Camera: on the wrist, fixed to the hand. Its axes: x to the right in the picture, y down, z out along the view.
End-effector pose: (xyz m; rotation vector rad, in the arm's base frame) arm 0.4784 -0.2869 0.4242 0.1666 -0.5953 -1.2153
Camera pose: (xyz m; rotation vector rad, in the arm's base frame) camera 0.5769 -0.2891 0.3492 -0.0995 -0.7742 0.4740
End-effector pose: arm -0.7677 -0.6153 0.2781 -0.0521 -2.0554 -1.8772
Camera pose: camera -0.7263 -0.7195 0.3306 -1.2790 -1.3919 -0.4525
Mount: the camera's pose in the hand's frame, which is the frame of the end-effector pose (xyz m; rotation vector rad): -0.0021 0.0488 -0.1138 0.3756 -0.1188 1.6330
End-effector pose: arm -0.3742 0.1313 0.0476 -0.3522 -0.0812 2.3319
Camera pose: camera -0.3749 0.0899 -0.0691 0.0092 -0.5366 -2.2876
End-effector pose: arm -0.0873 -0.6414 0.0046 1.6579 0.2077 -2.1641
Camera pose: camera 0.0341 -0.6447 -0.0196 1.0268 -1.2046 -0.9607
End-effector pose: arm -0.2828 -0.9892 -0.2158 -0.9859 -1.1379 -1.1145
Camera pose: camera -0.2152 -1.0906 -0.2379 -1.2151 -0.2818 0.4585
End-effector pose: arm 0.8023 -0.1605 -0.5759 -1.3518 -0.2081 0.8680
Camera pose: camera 0.8482 -0.2500 -0.6481 -0.9019 1.0850 2.1650
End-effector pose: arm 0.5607 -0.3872 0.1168 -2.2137 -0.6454 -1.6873
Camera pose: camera 0.4902 -0.4840 0.1484 -1.5573 0.6885 -0.4803
